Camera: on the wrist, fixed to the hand. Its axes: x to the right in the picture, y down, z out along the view.
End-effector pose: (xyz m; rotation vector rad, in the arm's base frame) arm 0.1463 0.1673 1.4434 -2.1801 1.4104 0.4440
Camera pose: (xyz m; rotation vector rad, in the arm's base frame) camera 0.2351 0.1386 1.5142 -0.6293 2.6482 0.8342
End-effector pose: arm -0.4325 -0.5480 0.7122 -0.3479 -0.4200 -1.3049
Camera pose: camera -0.5061 -0.6214 0.6581 -0.4549 -0.2100 0.1797
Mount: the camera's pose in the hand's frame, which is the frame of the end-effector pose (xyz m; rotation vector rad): 0.0209 -0.0879 -0.0746 0.1376 -0.0916 1.4776
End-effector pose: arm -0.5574 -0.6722 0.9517 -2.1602 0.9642 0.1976
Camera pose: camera -0.4931 -0.6975 1.0463 -0.9091 2.2223 0.8535
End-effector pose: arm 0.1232 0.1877 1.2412 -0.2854 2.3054 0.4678
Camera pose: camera 0.0909 0.0757 1.2530 1.5533 2.0541 0.9400
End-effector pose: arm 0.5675 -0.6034 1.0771 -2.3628 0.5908 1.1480
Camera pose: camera 0.6737 -0.5777 1.1195 1.3819 -2.2786 -1.4529
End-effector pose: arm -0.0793 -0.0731 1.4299 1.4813 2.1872 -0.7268
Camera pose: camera -0.1715 -0.0385 1.4934 2.4110 0.5120 -0.3368
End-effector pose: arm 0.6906 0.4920 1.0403 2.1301 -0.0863 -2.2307
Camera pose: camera 0.7640 0.5778 1.0091 1.1331 -1.3061 -1.3283
